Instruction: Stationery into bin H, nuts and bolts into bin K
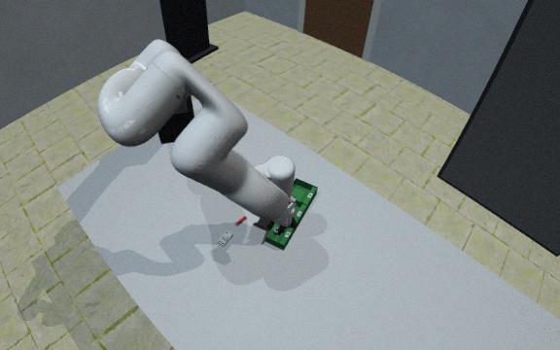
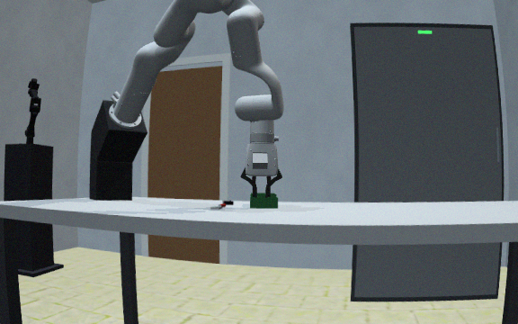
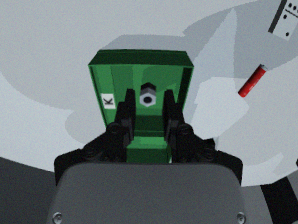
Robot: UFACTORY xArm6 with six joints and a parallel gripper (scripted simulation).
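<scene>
Right now my hand is 3 cm above the black nut. Also, from my hand: red stick: 12 cm behind, 4 cm below, 3 cm to the right; then green three-compartment bin: 8 cm to the left, 3 cm below; then white domino: 12 cm behind, 11 cm to the right, 4 cm below.
</scene>
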